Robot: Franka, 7 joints.
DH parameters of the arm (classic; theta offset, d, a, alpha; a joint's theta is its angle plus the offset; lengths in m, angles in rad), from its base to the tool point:
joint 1: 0 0.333 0 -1.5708
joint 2: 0 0 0 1.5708
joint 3: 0 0.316 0.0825 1.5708
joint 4: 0 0 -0.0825 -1.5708
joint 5: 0 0.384 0 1.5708
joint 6: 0 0 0.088 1.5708
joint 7: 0 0.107 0 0
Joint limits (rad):
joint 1: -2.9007..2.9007
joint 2: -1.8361..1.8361
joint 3: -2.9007..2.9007
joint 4: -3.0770..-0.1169
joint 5: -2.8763..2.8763
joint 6: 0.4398..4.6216
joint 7: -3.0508..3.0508
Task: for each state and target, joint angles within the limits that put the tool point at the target. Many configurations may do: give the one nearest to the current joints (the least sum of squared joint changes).
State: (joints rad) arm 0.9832 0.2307 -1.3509 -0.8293 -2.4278 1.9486 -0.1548
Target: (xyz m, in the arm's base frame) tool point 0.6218 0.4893 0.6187
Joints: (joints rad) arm 1.1236 0.9557 -1.0250 -0.8539 -2.4760 2.0896 -0.1548
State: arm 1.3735 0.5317 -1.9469 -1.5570 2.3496 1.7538 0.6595
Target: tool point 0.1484 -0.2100 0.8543
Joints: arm 1.2677 1.0379 -2.8755 -2.2107 2.3350 1.8325 0.6595
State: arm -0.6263 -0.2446 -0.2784 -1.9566 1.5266 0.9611 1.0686
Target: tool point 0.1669 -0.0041 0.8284
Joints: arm -0.5106 -0.7983 -0.1291 -1.9675 1.4764 0.7286 1.0686
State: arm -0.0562 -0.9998 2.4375 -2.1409 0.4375 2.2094 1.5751
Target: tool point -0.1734 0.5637 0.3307
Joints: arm -0.1223 -0.6297 1.8966 -2.0144 0.4078 2.2068 1.5751
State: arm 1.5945 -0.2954 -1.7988 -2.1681 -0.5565 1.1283 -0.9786
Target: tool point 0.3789 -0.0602 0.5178
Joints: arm 1.7948 0.2400 -1.8599 -1.9855 -0.5764 0.6584 -0.9786
